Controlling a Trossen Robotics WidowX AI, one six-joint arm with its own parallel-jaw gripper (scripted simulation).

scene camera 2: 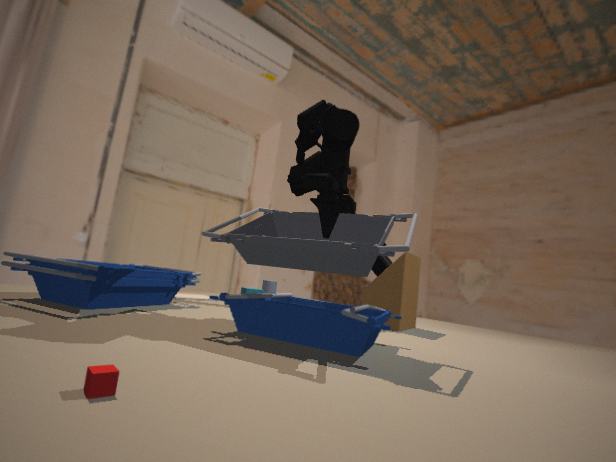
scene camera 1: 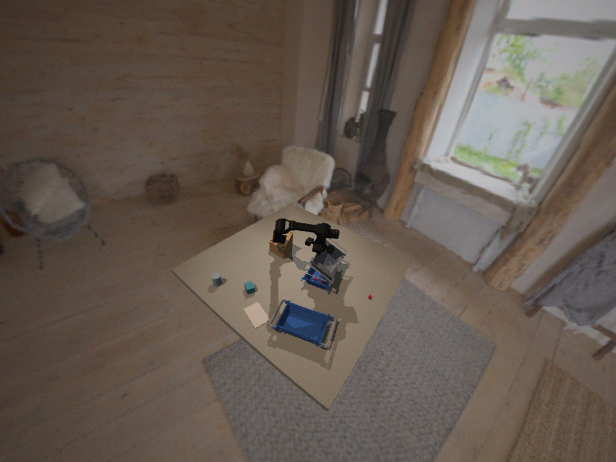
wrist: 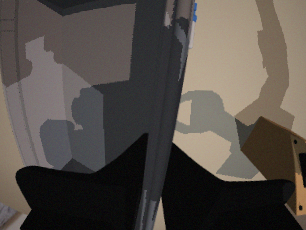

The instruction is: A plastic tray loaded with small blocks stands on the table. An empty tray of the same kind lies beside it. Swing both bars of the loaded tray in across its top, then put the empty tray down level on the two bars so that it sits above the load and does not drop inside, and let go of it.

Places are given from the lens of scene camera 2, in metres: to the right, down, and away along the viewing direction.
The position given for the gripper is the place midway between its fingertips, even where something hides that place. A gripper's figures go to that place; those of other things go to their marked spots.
gripper [scene camera 2: 326, 238]: 0.04, 0.01, 0.61
grey tray [scene camera 2: 294, 240]: -0.02, 0.01, 0.47
red cube [scene camera 2: 101, 381]: -0.15, 0.11, 0.23
The marked spots on the grey tray and the red cube are 0.29 m apart.
